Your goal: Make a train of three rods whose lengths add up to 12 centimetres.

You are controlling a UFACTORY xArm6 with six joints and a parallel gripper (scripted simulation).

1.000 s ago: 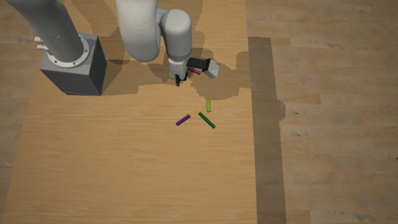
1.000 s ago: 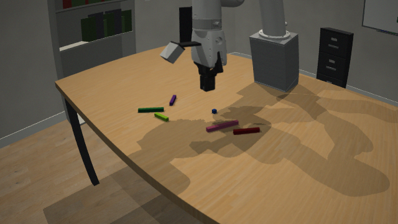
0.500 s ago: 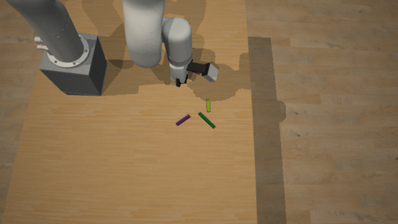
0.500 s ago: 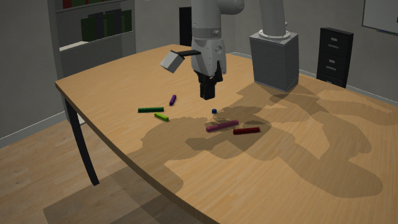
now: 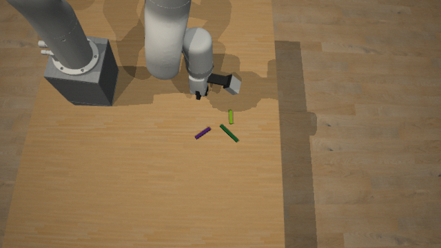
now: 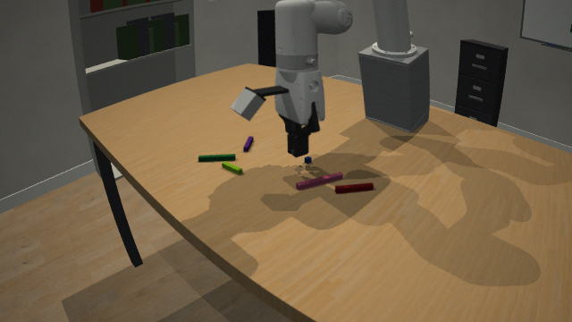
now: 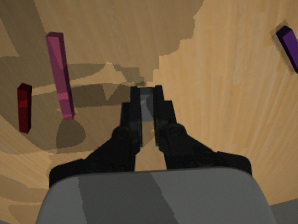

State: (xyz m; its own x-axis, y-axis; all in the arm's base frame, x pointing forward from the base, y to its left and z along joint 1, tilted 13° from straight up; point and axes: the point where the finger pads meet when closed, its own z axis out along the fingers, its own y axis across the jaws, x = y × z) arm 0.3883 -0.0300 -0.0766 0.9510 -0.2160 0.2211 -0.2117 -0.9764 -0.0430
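My gripper is now 4 cm above the blue rod and 2 cm past it. The rest, counted from my hand: grey rod: 2 cm below; then pink rod: 7 cm to the left, 4 cm below, 2 cm ahead; then lime rod: 10 cm ahead, 8 cm to the right, 4 cm below.
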